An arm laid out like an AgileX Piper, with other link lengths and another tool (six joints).
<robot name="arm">
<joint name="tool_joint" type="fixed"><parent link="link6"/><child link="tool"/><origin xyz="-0.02 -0.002 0.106" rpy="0.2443 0 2.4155"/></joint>
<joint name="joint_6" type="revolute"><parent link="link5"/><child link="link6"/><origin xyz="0 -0.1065 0" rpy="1.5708 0 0"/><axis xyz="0 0 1"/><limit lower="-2.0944" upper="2.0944"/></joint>
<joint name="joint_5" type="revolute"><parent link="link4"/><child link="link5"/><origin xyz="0 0 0" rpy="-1.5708 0 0"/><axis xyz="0 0 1"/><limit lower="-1.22" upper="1.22"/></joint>
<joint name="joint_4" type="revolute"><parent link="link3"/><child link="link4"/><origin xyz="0.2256 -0.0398 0" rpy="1.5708 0 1.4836"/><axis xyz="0 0 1"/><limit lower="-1.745" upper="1.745"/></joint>
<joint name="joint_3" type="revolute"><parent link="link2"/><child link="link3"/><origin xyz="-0.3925 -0.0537 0" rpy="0 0 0"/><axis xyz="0 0 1"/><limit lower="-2.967" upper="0"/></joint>
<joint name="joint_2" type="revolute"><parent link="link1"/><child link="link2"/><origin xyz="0 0 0" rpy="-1.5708 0 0"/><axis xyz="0 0 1"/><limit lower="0" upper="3.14"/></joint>
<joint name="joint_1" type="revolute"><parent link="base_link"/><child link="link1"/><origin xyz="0 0 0.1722" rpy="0 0 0"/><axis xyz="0 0 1"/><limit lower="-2.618" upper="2.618"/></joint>
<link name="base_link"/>
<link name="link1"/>
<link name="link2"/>
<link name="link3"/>
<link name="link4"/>
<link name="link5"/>
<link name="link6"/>
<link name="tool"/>
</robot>
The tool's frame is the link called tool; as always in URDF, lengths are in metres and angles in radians.
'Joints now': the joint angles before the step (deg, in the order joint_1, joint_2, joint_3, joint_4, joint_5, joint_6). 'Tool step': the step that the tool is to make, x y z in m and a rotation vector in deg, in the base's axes. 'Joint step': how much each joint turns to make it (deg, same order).
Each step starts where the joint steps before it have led.
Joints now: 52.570, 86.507, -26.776, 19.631, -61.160, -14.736
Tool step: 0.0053, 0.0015, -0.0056, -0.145, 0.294, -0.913
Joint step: -0.005, 1.390, 0.013, 0.826, -1.178, 0.010
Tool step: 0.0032, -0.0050, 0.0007, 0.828, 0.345, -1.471
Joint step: 0.006, -0.009, -0.021, 1.666, -0.454, -0.016
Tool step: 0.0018, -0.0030, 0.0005, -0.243, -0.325, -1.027
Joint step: 0.004, 0.009, 0.002, 1.056, -0.366, -0.938
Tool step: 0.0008, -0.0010, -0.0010, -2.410, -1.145, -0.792
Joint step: -0.020, -0.013, 0.000, 0.685, 0.170, -3.020
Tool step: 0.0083, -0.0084, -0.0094, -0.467, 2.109, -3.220
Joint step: 0.005, 0.553, 0.011, 3.994, 0.706, -1.170
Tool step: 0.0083, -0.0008, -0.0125, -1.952, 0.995, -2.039
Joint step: -0.133, 1.810, -0.006, 2.104, -0.349, -1.533
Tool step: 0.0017, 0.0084, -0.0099, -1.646, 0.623, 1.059
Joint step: 0.017, 1.502, -0.004, -1.152, 0.209, -0.009
